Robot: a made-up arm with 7 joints.
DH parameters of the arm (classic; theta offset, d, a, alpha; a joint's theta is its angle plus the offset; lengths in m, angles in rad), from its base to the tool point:
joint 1: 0 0.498 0 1.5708
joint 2: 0 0.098 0 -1.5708
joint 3: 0 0.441 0.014 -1.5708
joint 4: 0 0.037 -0.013 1.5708
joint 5: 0 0.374 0 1.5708
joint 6: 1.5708 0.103 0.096 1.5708
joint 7: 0 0.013 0 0
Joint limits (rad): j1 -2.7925..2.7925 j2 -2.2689..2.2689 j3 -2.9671..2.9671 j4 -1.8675..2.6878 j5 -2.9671..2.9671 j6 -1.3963..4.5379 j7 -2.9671..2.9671
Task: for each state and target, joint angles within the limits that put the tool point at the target. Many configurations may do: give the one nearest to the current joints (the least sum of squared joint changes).
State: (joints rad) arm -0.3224 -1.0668 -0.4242 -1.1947 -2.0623 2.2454 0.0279
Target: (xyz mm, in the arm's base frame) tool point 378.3 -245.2 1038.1
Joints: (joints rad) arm -0.7821 -1.0384 -0.0828 -0.7639 -2.1624 2.0527 0.0279
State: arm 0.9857 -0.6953 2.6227 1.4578 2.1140 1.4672 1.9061
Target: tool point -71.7 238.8 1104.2
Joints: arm 1.0609 -0.8239 2.4325 1.0539 2.0371 1.3365 1.9061
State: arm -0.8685 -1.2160 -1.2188 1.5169 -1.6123 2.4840 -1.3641
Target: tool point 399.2 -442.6 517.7
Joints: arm -0.3461 -0.9256 -0.8960 1.9222 -1.7842 2.5698 -1.3641
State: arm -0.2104 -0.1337 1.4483 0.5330 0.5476 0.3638 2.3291
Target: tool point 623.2 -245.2 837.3
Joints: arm -0.7536 -0.6929 1.0618 1.0299 0.6103 0.3709 2.3291
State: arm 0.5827 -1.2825 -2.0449 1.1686 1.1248 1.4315 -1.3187
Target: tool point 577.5 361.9 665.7
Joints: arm 1.1448 -1.7885 -2.1335 1.2608 1.1408 1.6427 -1.3187
